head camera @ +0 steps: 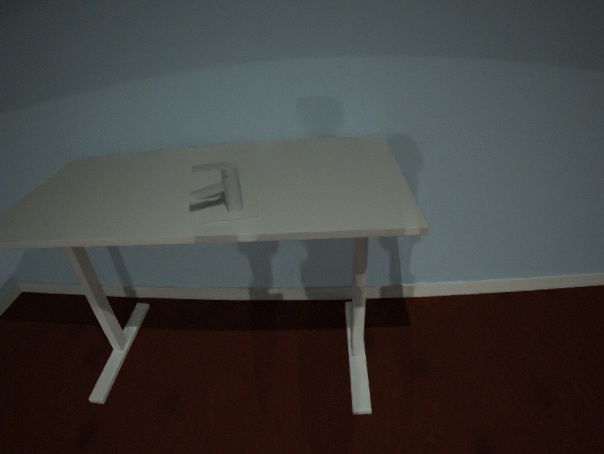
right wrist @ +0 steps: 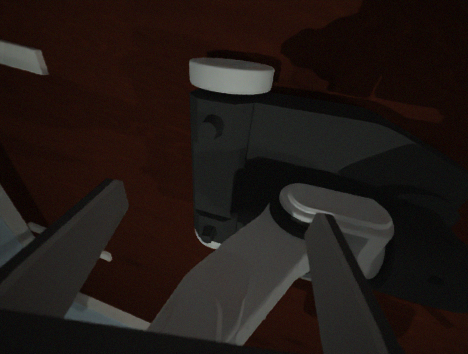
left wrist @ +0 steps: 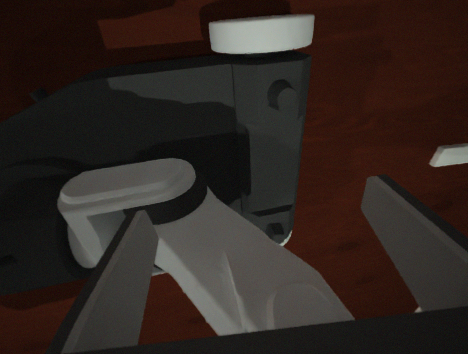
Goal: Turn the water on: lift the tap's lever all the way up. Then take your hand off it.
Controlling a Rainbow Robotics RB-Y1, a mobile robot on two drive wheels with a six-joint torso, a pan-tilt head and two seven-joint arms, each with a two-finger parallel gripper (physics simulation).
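Places are measured from the robot's base along level axes (x ahead, y left, z up), in metres.
Where they show: left gripper, fingertip midpoint: (left wrist: 255, 208); right gripper, fingertip midpoint: (right wrist: 218, 208).
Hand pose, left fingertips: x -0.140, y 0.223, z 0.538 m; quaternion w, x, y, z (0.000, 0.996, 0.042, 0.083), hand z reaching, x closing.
Each offset is from my left fingertips to the top centre of the thing. "spot": to the spot under its first point. Level surfaces: height alone.
The grey tap @[spot: dz +0.480, dx +0.983, dy -0.049 m] (head camera: 233, 192) stands upright on the white table, left of the middle in the head view. Its thin lever @[dz +0.561, dx +1.002, dy +0.009 m] (head camera: 207, 167) sticks out to the left from the top of the body, above the spout @[dz +0.504, dx +1.001, dy +0.028 m] (head camera: 207, 190), and looks about level; its exact angle is hard to tell. My left gripper (left wrist: 255, 208) is open and empty, over the floor beside my own base. My right gripper (right wrist: 218, 208) is open and empty on the other side of the base. Neither gripper shows in the head view, and neither touches the tap.
The white table @[dz +0.413 m] (head camera: 320, 200) stands ahead, close to the blue wall (head camera: 490, 175). Its two legs (head camera: 95, 295) (head camera: 359, 295) end in long feet on the dark red floor @[dz -0.537 m] (head camera: 240, 380). My dark wheeled base (left wrist: 270, 165) (right wrist: 215, 170) shows beside the grippers in both wrist views.
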